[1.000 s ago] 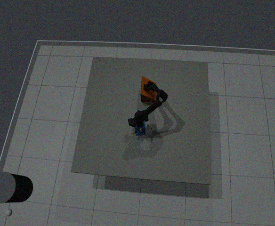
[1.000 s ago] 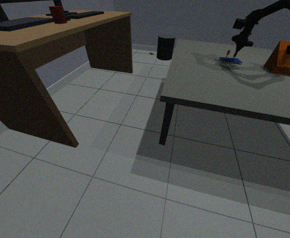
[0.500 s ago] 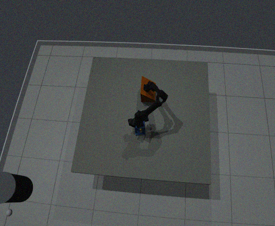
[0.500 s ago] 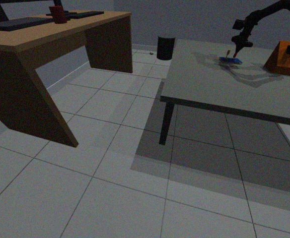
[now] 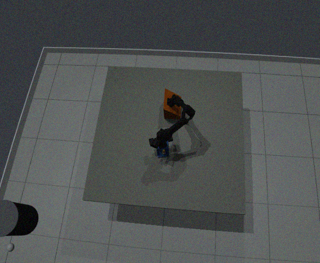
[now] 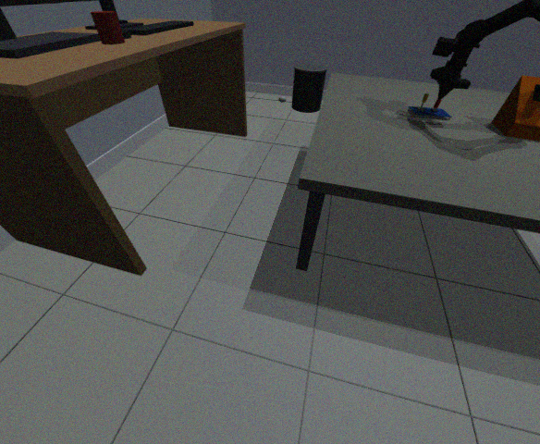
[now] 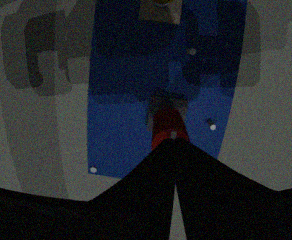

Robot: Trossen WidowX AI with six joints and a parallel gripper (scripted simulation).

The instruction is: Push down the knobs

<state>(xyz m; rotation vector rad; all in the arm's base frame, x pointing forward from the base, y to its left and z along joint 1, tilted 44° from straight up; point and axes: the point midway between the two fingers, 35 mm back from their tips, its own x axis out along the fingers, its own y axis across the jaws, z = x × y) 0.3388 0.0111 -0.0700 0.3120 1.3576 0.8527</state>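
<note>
The red knob lies 10 mm below my gripper tip. From my gripper tip the other things lie so: yellow knob: 70 mm ahead, 30 mm to the left, 10 mm above.
</note>
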